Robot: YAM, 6 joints.
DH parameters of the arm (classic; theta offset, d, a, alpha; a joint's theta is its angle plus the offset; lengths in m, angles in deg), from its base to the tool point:
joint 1: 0 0.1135 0.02 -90
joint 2: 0 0 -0.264 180
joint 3: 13.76 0 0.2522 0
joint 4: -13.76 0 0.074 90
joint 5: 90 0 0 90
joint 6: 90 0.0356 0 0
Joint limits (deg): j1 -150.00..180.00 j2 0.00..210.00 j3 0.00..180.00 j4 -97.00..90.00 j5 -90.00..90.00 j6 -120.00..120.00
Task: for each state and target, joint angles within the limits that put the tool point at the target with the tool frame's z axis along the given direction. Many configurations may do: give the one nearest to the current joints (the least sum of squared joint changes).
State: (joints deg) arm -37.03 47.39 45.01 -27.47 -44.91 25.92
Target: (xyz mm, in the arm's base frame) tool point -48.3 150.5 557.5 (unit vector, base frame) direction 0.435 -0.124 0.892
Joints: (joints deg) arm -67.62 20.46 88.12 4.90 -20.79 25.92
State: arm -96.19 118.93 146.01 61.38 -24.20 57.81
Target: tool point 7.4 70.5 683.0 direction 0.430 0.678 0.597
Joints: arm -80.33 72.63 134.16 73.43 -32.51 57.81
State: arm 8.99 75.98 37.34 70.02 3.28 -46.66
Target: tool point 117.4 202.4 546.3 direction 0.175 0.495 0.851
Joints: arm 58.97 72.54 79.04 52.35 -6.04 -46.66
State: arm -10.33 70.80 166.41 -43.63 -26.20 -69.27
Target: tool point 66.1 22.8 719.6 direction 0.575 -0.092 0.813
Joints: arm 29.75 96.27 179.88 -22.77 21.42 -69.27
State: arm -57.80 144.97 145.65 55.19 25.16 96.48
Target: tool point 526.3 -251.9 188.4 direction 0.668 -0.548 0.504
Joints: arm -24.82 154.05 117.73 67.40 12.53 96.48
